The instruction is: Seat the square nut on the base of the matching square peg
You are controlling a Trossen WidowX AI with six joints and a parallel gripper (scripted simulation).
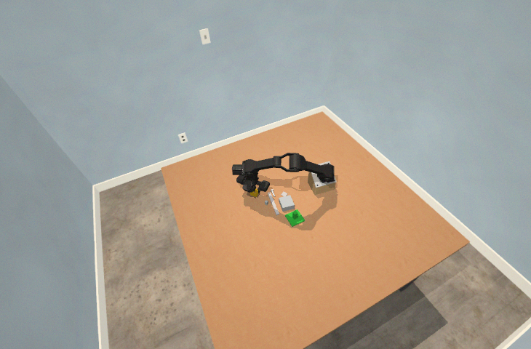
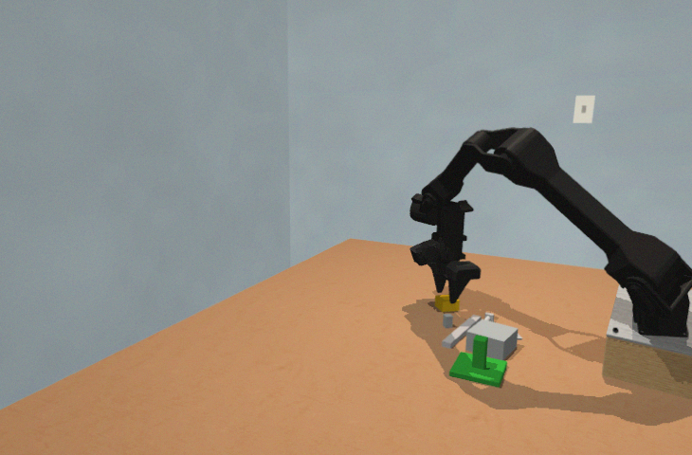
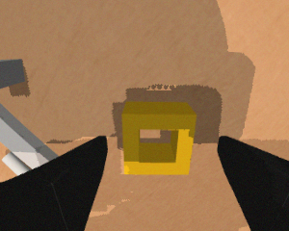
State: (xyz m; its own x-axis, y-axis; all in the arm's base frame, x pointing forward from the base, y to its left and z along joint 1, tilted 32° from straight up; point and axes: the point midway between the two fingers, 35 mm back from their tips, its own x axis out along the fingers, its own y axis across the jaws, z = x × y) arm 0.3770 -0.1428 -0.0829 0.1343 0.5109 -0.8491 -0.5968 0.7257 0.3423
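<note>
My gripper is now 10 cm to the right of the small grey cube, 5 cm above it and 3 cm past it. Also, from my hand: grey bar (12 cm to the left, 6 cm behind, 5 cm below); then grey block (17 cm to the left, 12 cm behind, 4 cm below).
</note>
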